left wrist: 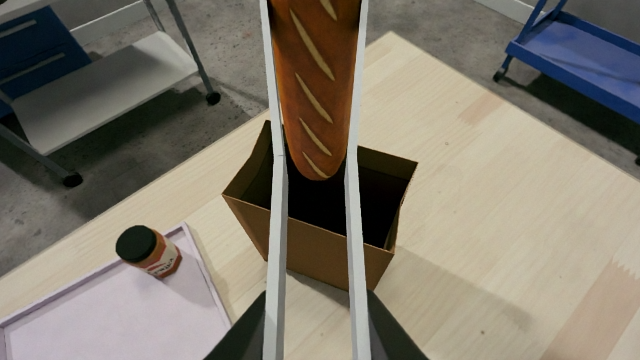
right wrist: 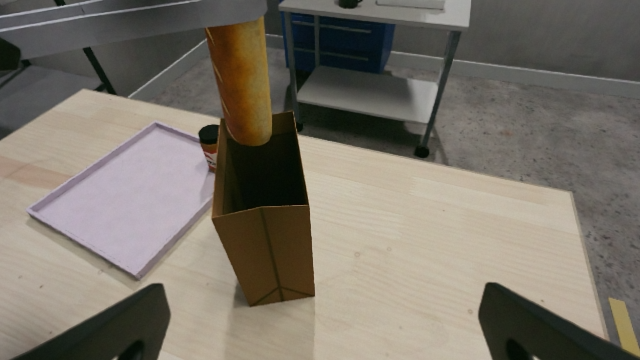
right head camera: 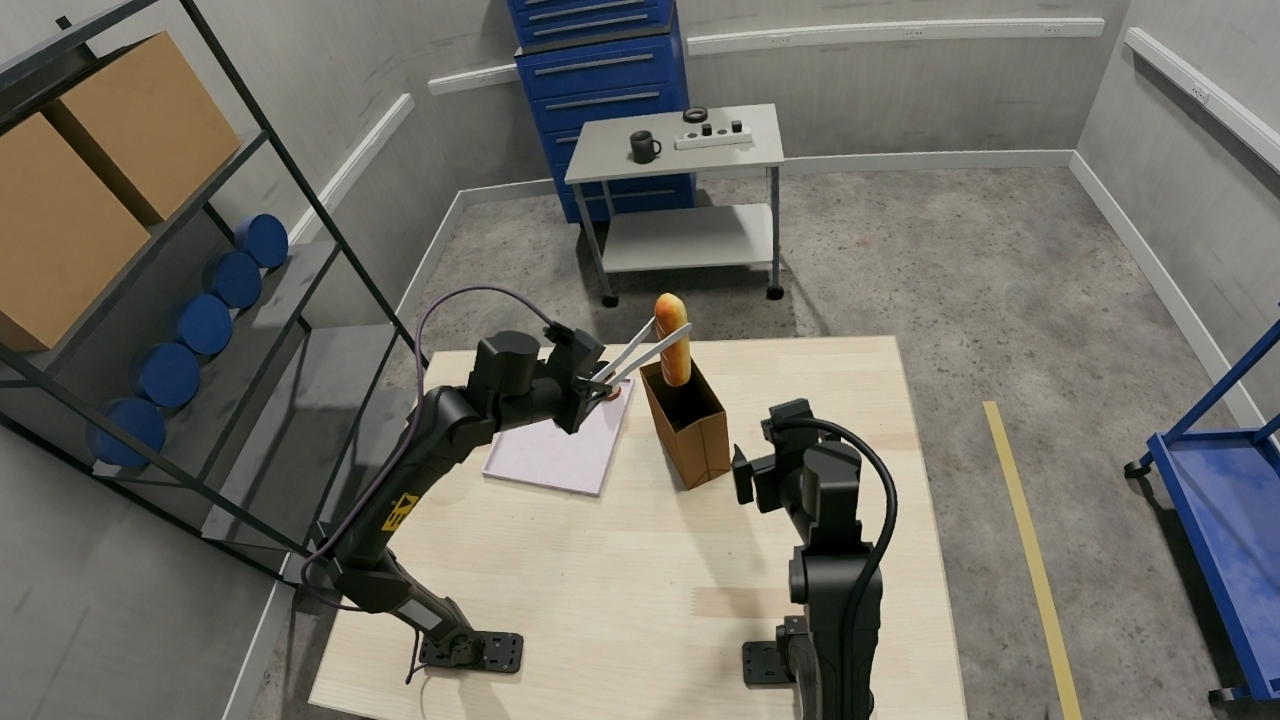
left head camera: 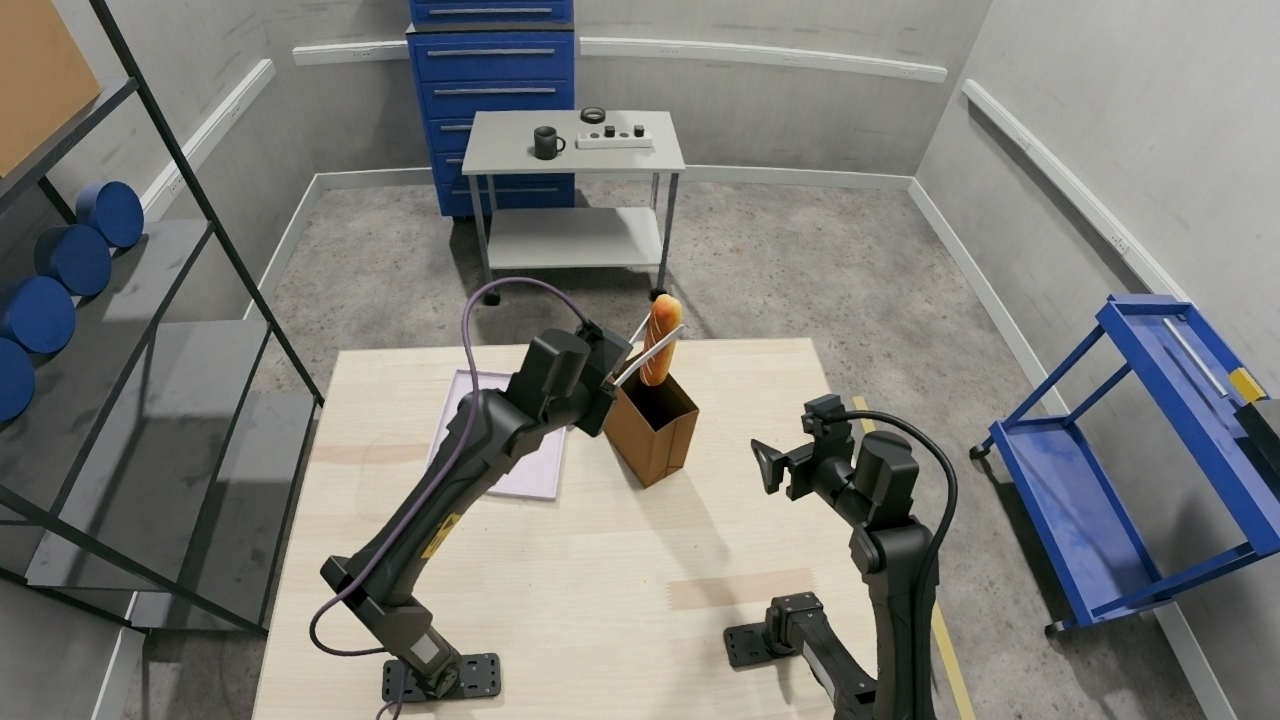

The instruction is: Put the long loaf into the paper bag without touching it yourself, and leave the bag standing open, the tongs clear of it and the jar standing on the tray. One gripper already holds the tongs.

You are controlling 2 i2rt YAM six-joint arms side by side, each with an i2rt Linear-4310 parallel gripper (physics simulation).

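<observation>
The long loaf (left head camera: 664, 313) (right head camera: 670, 315) (left wrist: 312, 75) (right wrist: 245, 85) is upright between the arms of the tongs (left head camera: 648, 356) (right head camera: 651, 355) (left wrist: 278, 240) (right wrist: 125, 30). Its lower end is at the mouth of the paper bag (left head camera: 665, 452) (right head camera: 698, 452) (left wrist: 315, 250) (right wrist: 265, 250); whether it dips inside is unclear. The bag stands open. My left gripper (left head camera: 611, 386) (right head camera: 594, 390) (left wrist: 317, 305) is shut on the tongs. My right gripper (left head camera: 776, 476) (right head camera: 750, 480) (right wrist: 323, 297) is open, apart from the bag. The jar (right head camera: 614, 392) (left wrist: 150, 252) (right wrist: 209, 147) stands upright on the tray.
The lilac tray (left head camera: 532, 474) (right head camera: 554, 456) (left wrist: 75, 310) (right wrist: 140, 200) lies left of the bag, partly under my left arm in the head views. A grey cart (left head camera: 572, 165) (right head camera: 675, 162) stands beyond the table's far edge. A dark shelf unit is at the left, a blue cart at the right.
</observation>
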